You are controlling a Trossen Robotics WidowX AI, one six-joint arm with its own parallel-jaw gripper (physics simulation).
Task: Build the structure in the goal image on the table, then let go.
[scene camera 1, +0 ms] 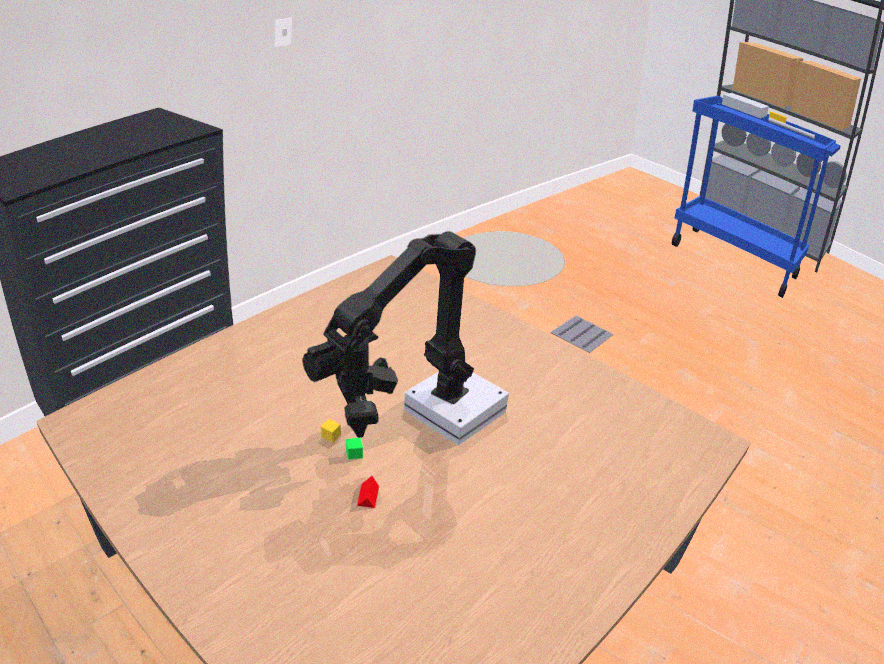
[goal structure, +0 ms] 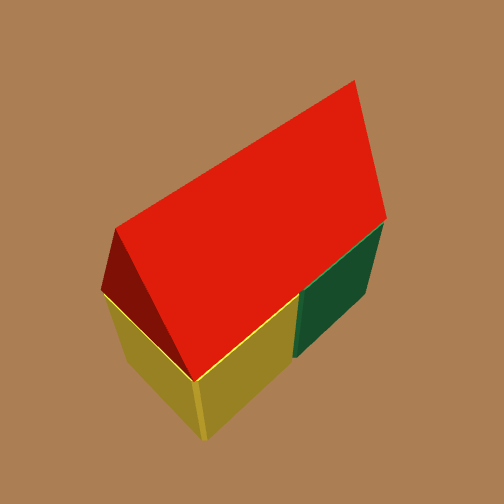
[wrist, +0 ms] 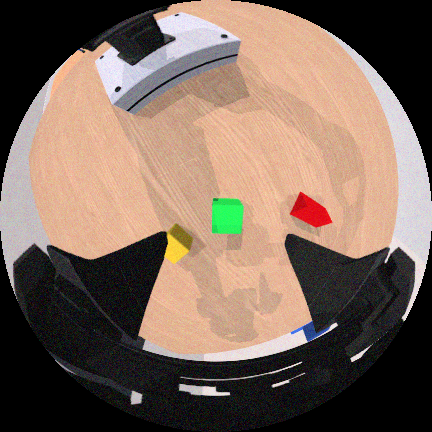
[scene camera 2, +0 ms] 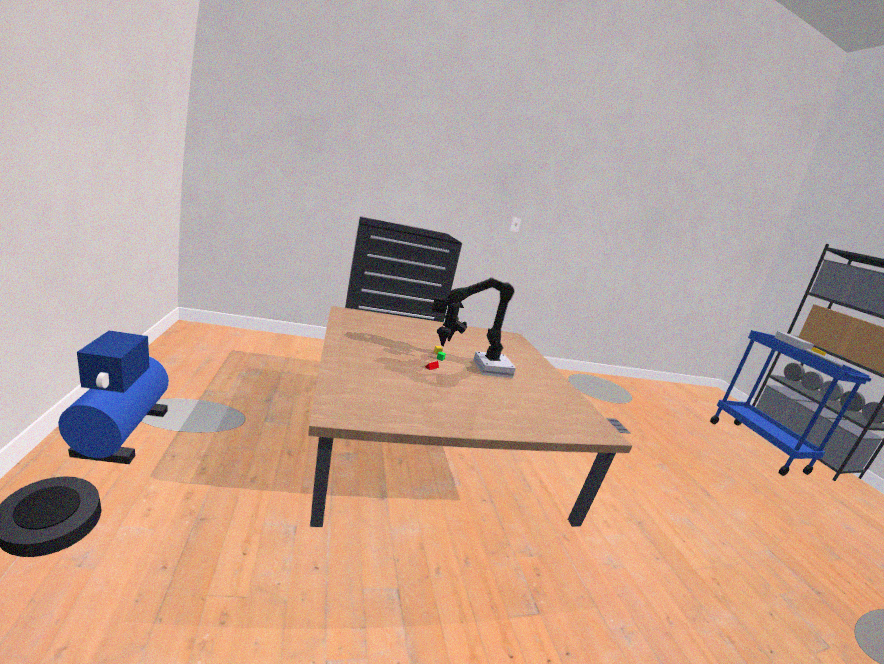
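Seen in the pictures: gripper, fingertip midpoint: (wrist: 228, 239) (scene camera 2: 445, 343); arm's base at its link origin: (scene camera 1: 449, 392) (wrist: 143, 45) (scene camera 2: 492, 358).
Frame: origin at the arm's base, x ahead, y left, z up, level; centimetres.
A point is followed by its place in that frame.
A green cube (scene camera 1: 354, 448) {z -2.4, x 26.7, y -5.9 cm} (scene camera 2: 441, 355) {z -2.9, x 26.2, y -5.3 cm} (wrist: 227, 217) {z -2.3, x 25.4, y -6.8 cm} rests on the table. A yellow cube (scene camera 1: 330, 430) {z -2.3, x 25.9, y -13.5 cm} (scene camera 2: 438, 349) {z -2.9, x 25.3, y -12.9 cm} (wrist: 177, 245) {z -2.3, x 24.6, y -13.6 cm} stands apart from it, farther from the scene cameras; in the wrist view the left finger hides part of it. A red roof-shaped block (scene camera 1: 368, 493) {z -2.8, x 35.0, y 4.6 cm} (scene camera 2: 432, 365) {z -3.9, x 34.1, y 4.9 cm} (wrist: 310, 210) {z -3.0, x 31.8, y 2.4 cm} lies on the table on the green cube's other side, touching neither cube. My gripper (scene camera 1: 366, 414) {z 3.1, x 24.8, y -6.8 cm} (scene camera 2: 451, 338) {z 3.1, x 24.8, y -6.8 cm} (wrist: 228, 239) {z 3.1, x 24.8, y -6.8 cm} is open and empty, pointing down above the table near the green cube. In the wrist view the green cube shows between and slightly beyond the fingertips.
The arm's white base plate (scene camera 1: 482, 410) {z 0.0, x 0.9, y 9.4 cm} (scene camera 2: 498, 365) {z -0.2, x 0.6, y 8.2 cm} (wrist: 172, 70) {z -2.1, x 7.4, y -0.5 cm} stands on the wooden table (scene camera 1: 557, 514) {z -5.6, x 14.2, y 37.3 cm} (scene camera 2: 464, 414) {z -5.6, x 33.0, y 44.8 cm} (wrist: 100, 170) {z -5.5, x 8.0, y -18.0 cm}, near the blocks. A dark drawer cabinet (scene camera 1: 142, 250) (scene camera 2: 407, 271) stands behind the table. A blue cart (scene camera 1: 743, 232) (scene camera 2: 768, 428) stands on the floor, right.
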